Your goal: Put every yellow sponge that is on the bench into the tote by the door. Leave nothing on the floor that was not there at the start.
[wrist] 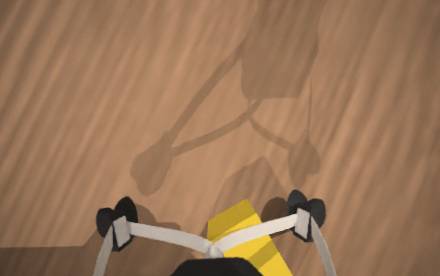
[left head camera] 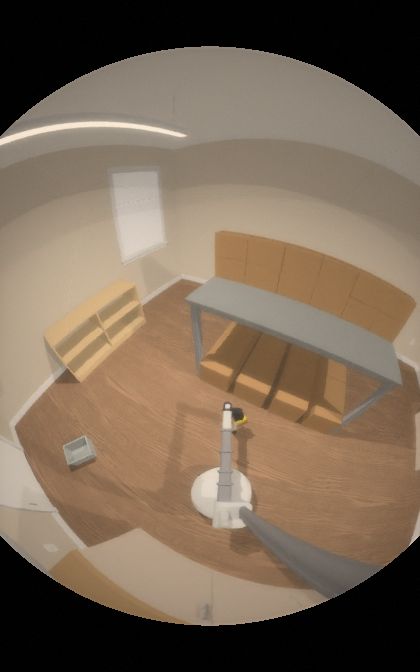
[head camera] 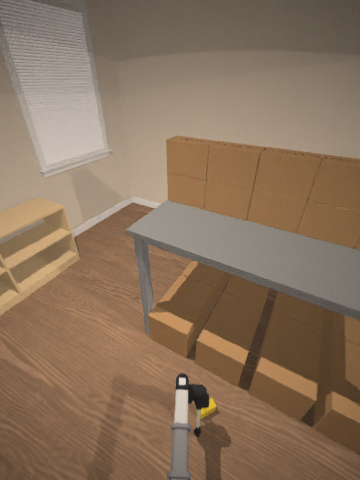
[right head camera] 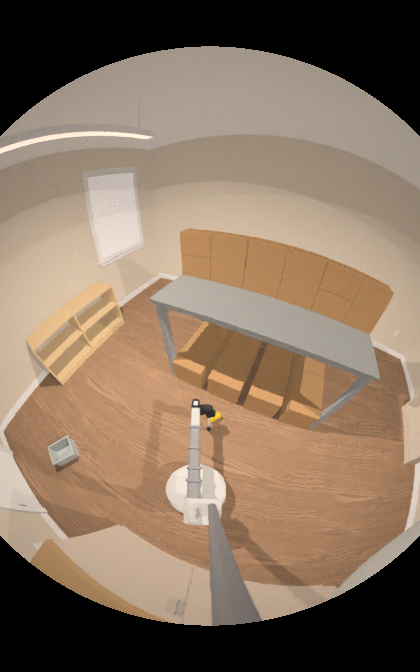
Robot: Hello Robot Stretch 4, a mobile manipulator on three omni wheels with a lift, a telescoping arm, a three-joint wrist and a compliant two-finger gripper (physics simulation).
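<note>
A yellow sponge [head camera: 208, 407] [left head camera: 241, 420] [right head camera: 215, 417] [wrist: 257, 245] lies on the wooden floor in front of the bench. My gripper [wrist: 212, 210] is open above the floor, pointing down. In the wrist view the sponge shows between the two fingers, nearer the right one, partly hidden by a finger strip and the gripper body. It is not held. The grey bench [head camera: 250, 250] [left head camera: 300, 320] [right head camera: 270, 320] stands beyond the gripper; no sponge shows on its top. The small grey tote [left head camera: 82, 460] [right head camera: 67, 459] stands on the floor at the left.
Long cardboard boxes [head camera: 170, 330] [left head camera: 252, 392] [right head camera: 230, 387] lie under the bench, close beyond the sponge. More cardboard boxes [head camera: 230, 170] stand behind it. A wooden shelf unit [head camera: 35, 207] [left head camera: 90, 305] [right head camera: 70, 307] is at the left wall. My white base [left head camera: 202, 492] [right head camera: 177, 490] stands nearer.
</note>
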